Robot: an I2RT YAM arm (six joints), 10 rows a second.
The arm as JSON. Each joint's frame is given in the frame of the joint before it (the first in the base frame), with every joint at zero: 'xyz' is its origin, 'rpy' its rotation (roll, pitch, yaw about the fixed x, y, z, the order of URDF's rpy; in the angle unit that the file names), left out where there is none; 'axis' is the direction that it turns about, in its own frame. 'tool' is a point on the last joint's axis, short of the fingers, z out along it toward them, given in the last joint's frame.
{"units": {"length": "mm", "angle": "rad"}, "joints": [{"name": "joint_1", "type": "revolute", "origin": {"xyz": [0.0, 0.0, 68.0]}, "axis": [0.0, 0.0, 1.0]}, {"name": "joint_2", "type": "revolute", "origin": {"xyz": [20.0, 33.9, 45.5]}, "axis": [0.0, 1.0, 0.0]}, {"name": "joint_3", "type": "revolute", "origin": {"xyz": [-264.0, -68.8, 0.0]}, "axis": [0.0, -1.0, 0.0]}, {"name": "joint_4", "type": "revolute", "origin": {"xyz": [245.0, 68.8, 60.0]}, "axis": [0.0, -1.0, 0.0]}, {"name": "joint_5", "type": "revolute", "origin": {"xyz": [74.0, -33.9, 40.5]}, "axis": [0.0, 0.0, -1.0]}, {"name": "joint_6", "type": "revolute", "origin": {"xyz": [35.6, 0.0, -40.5]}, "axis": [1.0, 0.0, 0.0]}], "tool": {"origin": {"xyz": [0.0, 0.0, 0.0], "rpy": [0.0, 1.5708, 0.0]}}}
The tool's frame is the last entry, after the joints.
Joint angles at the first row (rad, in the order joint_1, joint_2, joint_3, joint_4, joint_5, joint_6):
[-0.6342, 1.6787, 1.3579, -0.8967, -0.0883, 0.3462]
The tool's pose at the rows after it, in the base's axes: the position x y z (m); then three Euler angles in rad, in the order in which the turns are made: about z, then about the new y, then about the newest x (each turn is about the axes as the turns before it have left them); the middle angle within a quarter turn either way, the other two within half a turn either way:
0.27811, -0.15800, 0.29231, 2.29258, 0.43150, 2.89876
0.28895, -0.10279, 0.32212, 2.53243, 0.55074, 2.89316
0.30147, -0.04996, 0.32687, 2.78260, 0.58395, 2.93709
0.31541, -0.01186, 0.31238, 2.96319, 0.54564, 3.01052
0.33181, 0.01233, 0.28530, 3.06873, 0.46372, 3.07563
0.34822, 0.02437, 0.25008, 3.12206, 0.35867, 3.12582
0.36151, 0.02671, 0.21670, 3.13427, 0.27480, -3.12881
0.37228, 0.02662, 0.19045, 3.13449, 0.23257, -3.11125
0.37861, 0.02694, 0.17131, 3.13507, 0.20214, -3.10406
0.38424, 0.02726, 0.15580, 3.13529, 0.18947, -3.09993
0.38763, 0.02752, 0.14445, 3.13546, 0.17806, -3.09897
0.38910, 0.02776, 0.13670, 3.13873, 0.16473, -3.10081
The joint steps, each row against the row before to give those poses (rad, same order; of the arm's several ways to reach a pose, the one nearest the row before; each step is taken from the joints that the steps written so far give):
[0.1064, -0.1186, 0.0087, 0.0012, -0.0118, -0.0538]
[0.1732, -0.0794, 0.0195, 0.0091, -0.0103, -0.0748]
[0.1785, -0.0080, 0.0076, 0.0020, 0.0087, -0.0644]
[0.1317, 0.0492, 0.0000, -0.0016, 0.0409, -0.0386]
[0.0797, 0.0885, -0.0004, 0.0000, 0.0434, -0.0179]
[0.0362, 0.1099, 0.0000, 0.0008, 0.0336, -0.0114]
[0.0058, 0.0999, -0.0011, 0.0153, 0.0195, -0.0039]
[-0.0012, 0.0782, 0.0000, 0.0347, 0.0137, -0.0003]
[0.0000, 0.0553, 0.0000, 0.0244, 0.0046, 0.0000]
[0.0000, 0.0446, 0.0000, 0.0316, 0.0030, 0.0000]
[0.0000, 0.0321, 0.0000, 0.0206, 0.0000, 0.0000]
[0.0000, 0.0214, 0.0000, 0.0084, -0.0034, -0.0031]

